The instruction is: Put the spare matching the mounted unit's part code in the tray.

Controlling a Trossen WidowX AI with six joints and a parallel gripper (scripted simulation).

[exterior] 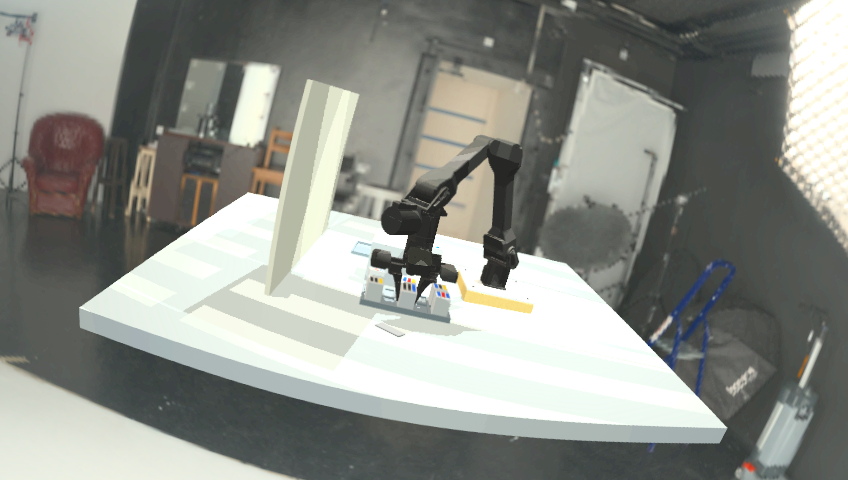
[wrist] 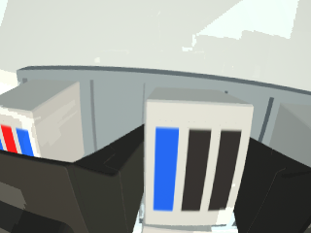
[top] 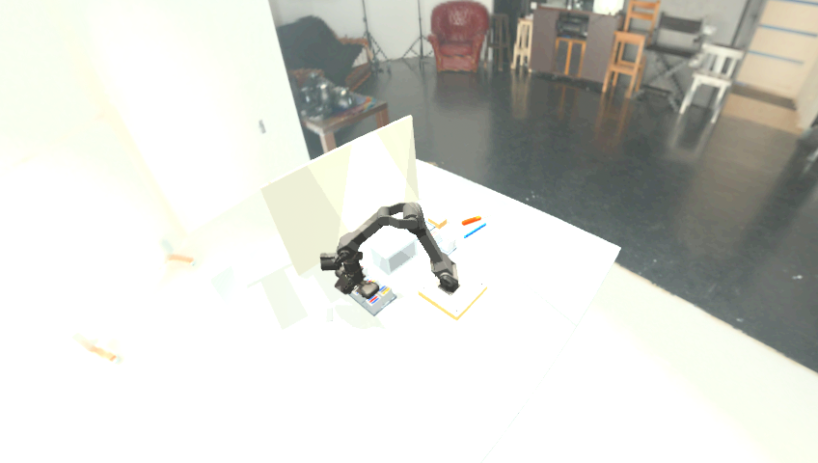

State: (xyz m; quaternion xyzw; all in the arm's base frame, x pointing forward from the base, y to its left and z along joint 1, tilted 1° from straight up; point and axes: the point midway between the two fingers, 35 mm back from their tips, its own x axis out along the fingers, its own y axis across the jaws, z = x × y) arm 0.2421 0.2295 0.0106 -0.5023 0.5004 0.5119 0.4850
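My gripper tip is 3 cm to the left of the grey rack and 1 cm above it. From my gripper tip the other things lie so: orange block 51 cm to the right, 5 cm ahead; then dark flat piece 14 cm to the left, 3 cm ahead, 2 cm below; then tall cream panel 27 cm ahead, 24 cm to the right, 21 cm above.
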